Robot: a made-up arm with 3 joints. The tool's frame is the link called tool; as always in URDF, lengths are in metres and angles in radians.
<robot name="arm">
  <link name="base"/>
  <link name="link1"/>
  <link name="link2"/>
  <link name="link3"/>
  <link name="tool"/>
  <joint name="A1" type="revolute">
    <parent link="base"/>
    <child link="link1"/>
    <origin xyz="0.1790 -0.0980 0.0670" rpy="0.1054 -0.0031 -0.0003"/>
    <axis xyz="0 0 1"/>
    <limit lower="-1.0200" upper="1.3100" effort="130" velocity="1.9"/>
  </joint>
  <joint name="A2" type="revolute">
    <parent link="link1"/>
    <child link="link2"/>
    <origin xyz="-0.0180 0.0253 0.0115" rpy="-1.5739 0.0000 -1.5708"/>
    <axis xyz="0 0 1"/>
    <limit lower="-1.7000" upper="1.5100" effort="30" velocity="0.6"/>
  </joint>
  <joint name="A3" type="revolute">
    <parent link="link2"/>
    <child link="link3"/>
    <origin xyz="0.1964 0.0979 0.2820" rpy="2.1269 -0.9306 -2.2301"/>
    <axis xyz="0 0 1"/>
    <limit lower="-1.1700" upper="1.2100" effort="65" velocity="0.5"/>
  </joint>
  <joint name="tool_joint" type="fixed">
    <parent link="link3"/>
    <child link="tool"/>
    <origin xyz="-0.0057 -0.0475 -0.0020" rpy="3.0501 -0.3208 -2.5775"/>
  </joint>
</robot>
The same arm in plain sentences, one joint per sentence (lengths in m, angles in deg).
The arm has three revolute joints in a row. What follows holds with every joint at zero, and every direction is one of the base frame's.
The first joint lies 0.179 m along +x and 0.098 m along -y and 0.067 m along +z from the base frame's origin and turns about the direction (-0.0031, -0.105205, 0.994446), from -58.44 to 75.06 deg.
The second joint lies 0.018 m along -x and 0.024 m along +y and 0.014 m along +z from the first joint and turns about +x, from -97.4 to 86.52 deg.
The third joint lies 0.282 m along +x and 0.185 m along -y and 0.118 m along -z from the second joint and turns about the direction (-0.315397, 0.944991, -0.086699), from -67.04 to 69.33 deg.
The tool frame, which is the frame that the pose is given for, lies 0.028 m along -x and 0.008 m along -y and 0.038 m along +z from the third joint; its axes are the base frame's turned by roll -90, pitch 0 and yaw -180 deg (as in URDF: about the fixed x, then y, then z).

